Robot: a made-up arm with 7 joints.
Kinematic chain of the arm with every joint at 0, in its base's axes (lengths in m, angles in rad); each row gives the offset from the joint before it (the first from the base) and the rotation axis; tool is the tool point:
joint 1: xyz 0 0.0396 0 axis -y
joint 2: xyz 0 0.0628 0 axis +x
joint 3: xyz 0 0 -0.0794 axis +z
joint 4: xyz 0 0 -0.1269 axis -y
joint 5: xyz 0 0 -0.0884 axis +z
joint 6: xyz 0 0 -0.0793 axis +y
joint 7: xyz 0 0 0 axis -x
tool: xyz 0 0 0
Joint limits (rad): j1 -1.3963..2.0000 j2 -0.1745..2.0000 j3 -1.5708..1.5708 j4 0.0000..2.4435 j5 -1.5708..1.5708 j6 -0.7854..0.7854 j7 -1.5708..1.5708
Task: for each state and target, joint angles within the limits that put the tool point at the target. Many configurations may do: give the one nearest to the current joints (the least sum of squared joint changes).
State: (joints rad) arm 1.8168 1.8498 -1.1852 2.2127 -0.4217 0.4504 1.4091
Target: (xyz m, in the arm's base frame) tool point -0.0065 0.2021 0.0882
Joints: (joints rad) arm 2.0000 1.9972 -0.6960 2.4416 -0.4217 0.4504 1.4091
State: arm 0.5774 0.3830 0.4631 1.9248 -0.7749 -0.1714 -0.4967
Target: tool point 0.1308 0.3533 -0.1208
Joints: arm 0.2266 0.6108 0.8793 1.2171 -0.7749 -0.1714 -0.4967
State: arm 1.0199 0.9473 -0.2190 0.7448 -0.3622 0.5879 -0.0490
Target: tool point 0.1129 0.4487 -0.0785
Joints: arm 0.7554 1.2166 -0.2113 0.1739 -0.3622 0.5879 -0.0490
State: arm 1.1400 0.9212 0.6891 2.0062 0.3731 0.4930 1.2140
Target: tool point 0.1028 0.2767 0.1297
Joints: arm 1.3174 0.8475 0.4065 1.7585 0.3731 0.4930 1.2140
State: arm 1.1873 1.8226 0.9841 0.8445 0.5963 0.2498 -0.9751
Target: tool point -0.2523 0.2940 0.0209
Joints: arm 1.5604 2.0000 1.4494 1.1204 0.5963 0.2498 -0.9751
